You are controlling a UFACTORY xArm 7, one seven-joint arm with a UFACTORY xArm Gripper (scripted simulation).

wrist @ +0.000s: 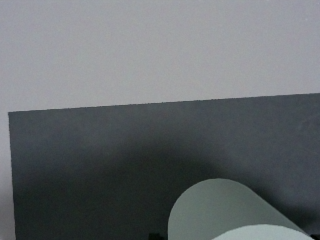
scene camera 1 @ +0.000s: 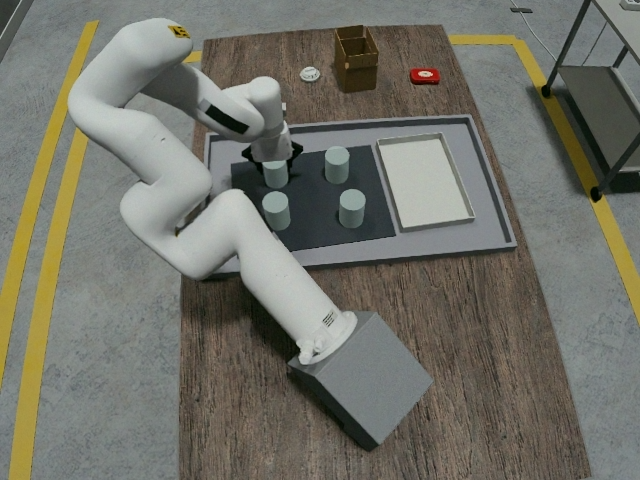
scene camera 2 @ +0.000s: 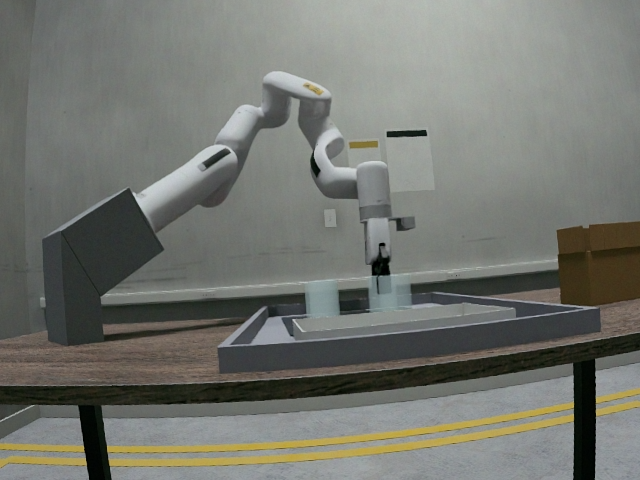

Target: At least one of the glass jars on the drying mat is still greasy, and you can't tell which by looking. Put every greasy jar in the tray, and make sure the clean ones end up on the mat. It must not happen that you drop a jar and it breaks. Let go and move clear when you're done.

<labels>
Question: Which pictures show the white tray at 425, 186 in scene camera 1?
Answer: Scene camera 1 and scene camera 2 only.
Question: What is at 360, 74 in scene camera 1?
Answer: A cardboard box.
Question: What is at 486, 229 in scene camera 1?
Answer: A grey base.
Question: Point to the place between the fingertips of my gripper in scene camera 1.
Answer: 275, 169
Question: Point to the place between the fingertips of my gripper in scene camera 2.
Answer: At 381, 293
</labels>
